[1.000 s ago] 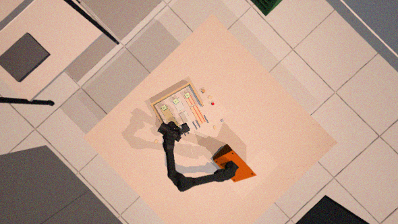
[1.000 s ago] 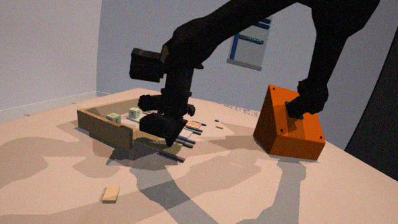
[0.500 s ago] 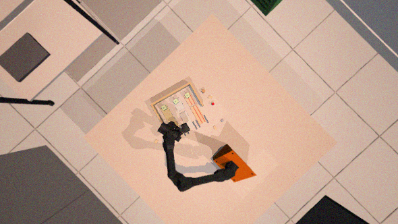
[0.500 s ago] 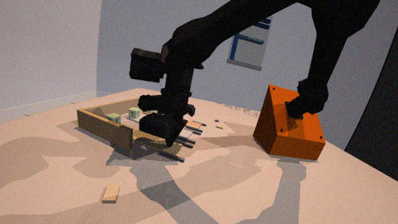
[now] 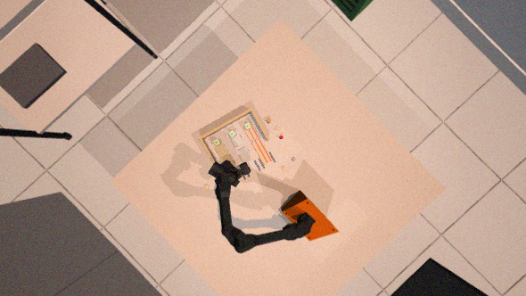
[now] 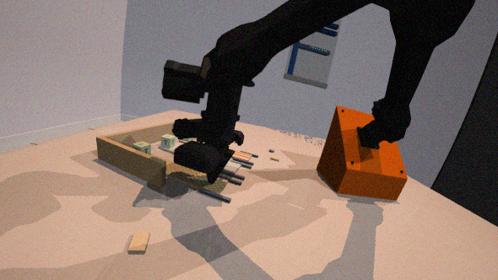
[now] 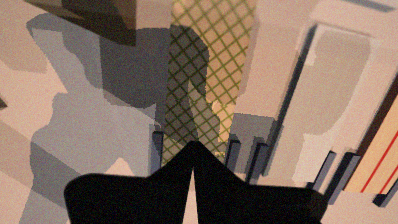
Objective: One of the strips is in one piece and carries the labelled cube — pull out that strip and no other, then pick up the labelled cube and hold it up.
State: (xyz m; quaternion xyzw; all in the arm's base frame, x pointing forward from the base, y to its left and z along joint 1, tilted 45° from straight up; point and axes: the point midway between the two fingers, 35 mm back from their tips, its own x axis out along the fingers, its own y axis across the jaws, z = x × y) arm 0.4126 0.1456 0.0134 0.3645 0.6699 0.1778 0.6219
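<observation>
Now: the yellow checked strip 90 mm ahead of my gripper tip and 30 mm to the right of it.
</observation>
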